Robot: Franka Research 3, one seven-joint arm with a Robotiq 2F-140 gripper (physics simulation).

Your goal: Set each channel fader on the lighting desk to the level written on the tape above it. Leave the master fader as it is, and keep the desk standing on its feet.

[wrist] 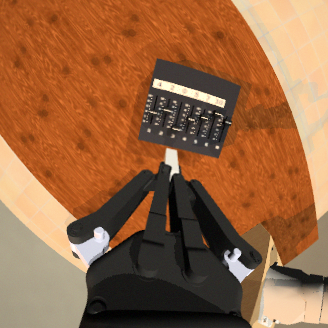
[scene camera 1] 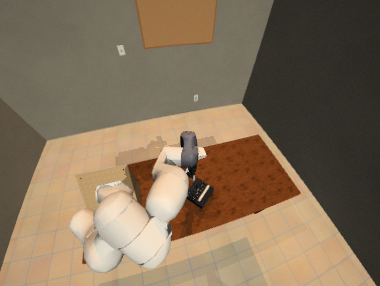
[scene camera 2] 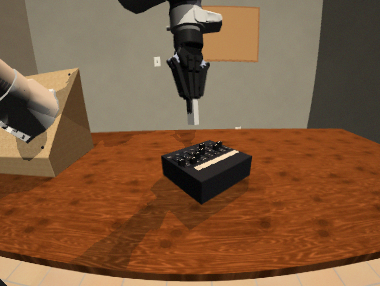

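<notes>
The black lighting desk [scene camera 1: 204,199] [scene camera 2: 225,175] [wrist: 197,75] sits upright on the table; its feet are hidden. Its pale tape [scene camera 2: 216,160] [wrist: 190,92] reads 4, 2, 0, 5, 7, 10. In the wrist view, the third fader cap [wrist: 177,129] is lowest, near the numbered edge. The first [wrist: 151,112] and second [wrist: 167,110] caps are higher, the fourth [wrist: 191,119] and fifth [wrist: 203,118] mid-slot, and the sixth [wrist: 218,114] near the tape end. The master cap [wrist: 228,122] is at far right. My gripper [scene camera 2: 192,111] [wrist: 168,156] is shut and empty, its pale tip above and apart from the desk.
The brown wooden table [scene camera 1: 250,170] [scene camera 2: 300,200] [wrist: 60,65] bears the desk. A tan sloped block [scene camera 1: 90,182] [scene camera 2: 75,120] stands at the left in the scene views, with the white and black arm part [scene camera 2: 30,107] over it. Tiled floor surrounds the table.
</notes>
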